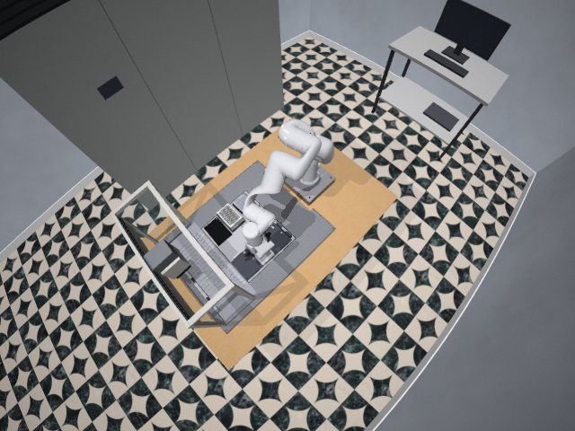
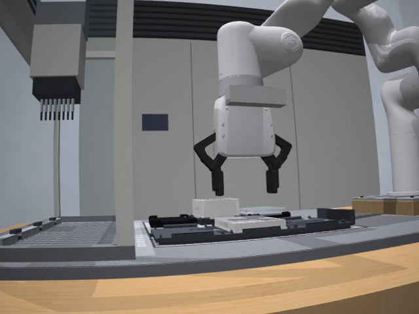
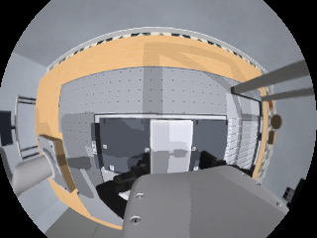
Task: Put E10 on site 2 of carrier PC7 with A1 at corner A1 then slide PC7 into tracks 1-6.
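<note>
Right now the carrier PC7 is 60 mm below my hand and 10 mm behind it. From my hand the other things lie so: plate E01: 230 mm to the right, 160 mm behind, 60 mm below; then black plate nest: 270 mm to the right, 70 mm below, 50 mm ahead; then instrument frame post: 220 mm ahead, 170 mm above, 110 mm to the left.
</note>
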